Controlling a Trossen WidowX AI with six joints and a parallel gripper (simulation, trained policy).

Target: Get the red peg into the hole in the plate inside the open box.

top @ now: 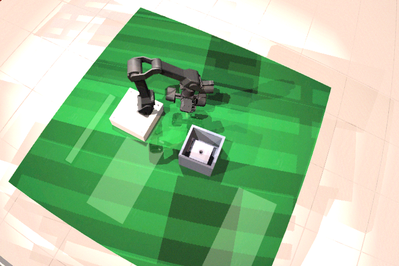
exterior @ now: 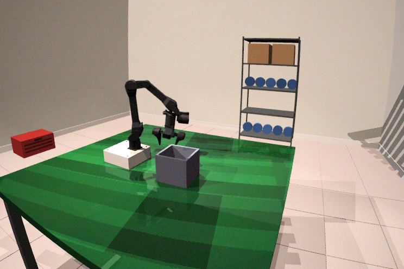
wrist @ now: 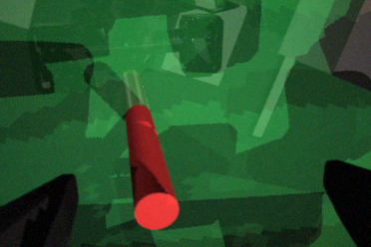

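Right now my gripper tip is 3 cm above the red peg, 2 cm short of it and 1 cm to the right of it. Round my gripper tip: plate 19 cm ahead, 17 cm to the right, 2 cm below.
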